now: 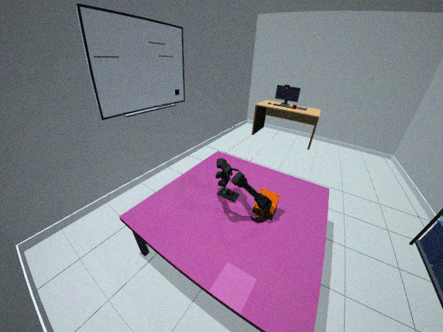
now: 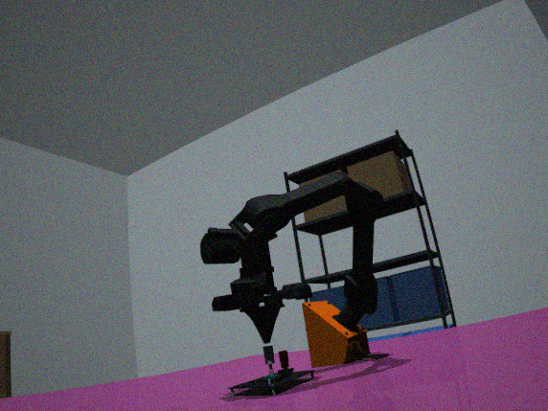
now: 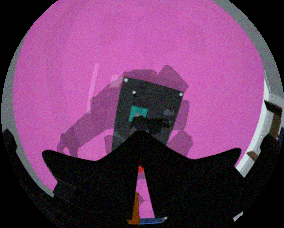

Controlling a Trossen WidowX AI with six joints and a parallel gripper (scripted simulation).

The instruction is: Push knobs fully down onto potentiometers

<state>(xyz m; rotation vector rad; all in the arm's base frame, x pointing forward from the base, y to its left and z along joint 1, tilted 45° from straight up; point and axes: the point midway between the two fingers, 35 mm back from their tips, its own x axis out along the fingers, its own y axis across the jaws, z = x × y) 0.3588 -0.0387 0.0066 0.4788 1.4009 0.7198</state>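
Now: gripper tip 70 mm past the red knob, 40 mm above it and 10 mm to the left of it.
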